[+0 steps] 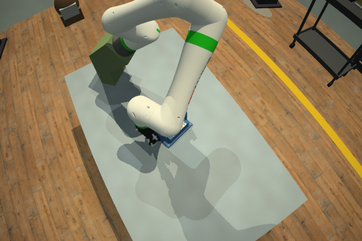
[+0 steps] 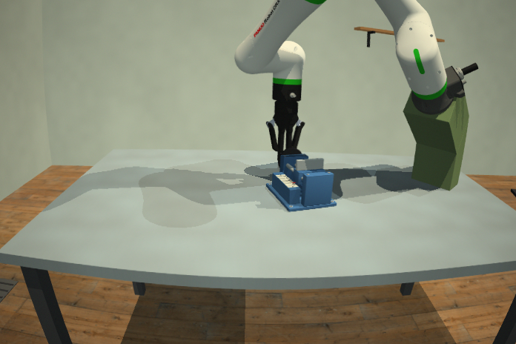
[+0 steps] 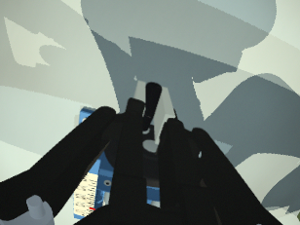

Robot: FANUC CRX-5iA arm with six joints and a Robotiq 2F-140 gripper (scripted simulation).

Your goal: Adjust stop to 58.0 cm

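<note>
My gripper is now 10 mm to the right of the black handwheel, 10 mm past it and 10 mm above it. Round my hand: stop block (150 mm to the left, 100 mm behind, 30 mm above).
</note>
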